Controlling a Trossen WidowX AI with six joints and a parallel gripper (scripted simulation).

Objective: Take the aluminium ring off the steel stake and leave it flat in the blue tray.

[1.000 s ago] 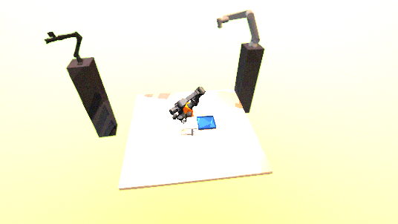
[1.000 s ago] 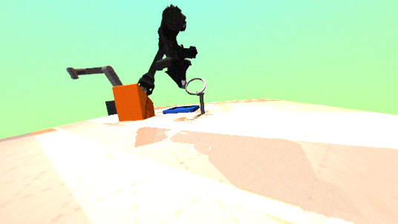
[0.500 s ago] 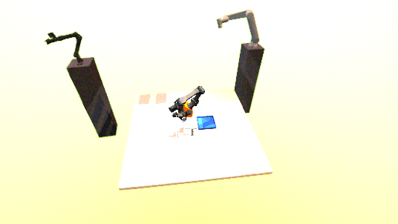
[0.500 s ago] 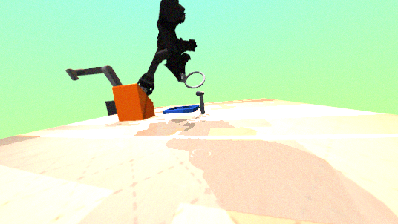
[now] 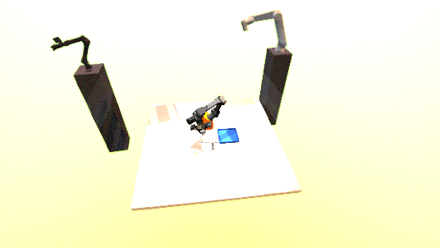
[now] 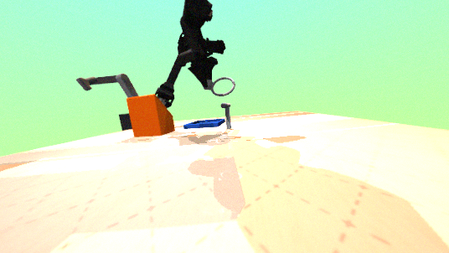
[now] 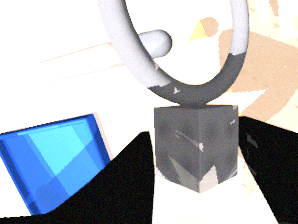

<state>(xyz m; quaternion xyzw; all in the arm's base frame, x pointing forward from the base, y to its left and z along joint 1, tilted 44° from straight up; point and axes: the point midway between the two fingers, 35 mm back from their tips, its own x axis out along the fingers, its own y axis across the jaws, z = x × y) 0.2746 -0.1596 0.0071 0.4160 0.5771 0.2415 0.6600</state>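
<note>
Now: the blue tray 10 cm behind my gripper tip, 26 cm to the left of it and 16 cm below it. Round my gripper tip: aluminium ring (4 cm ahead, 1 cm to the right).
</note>
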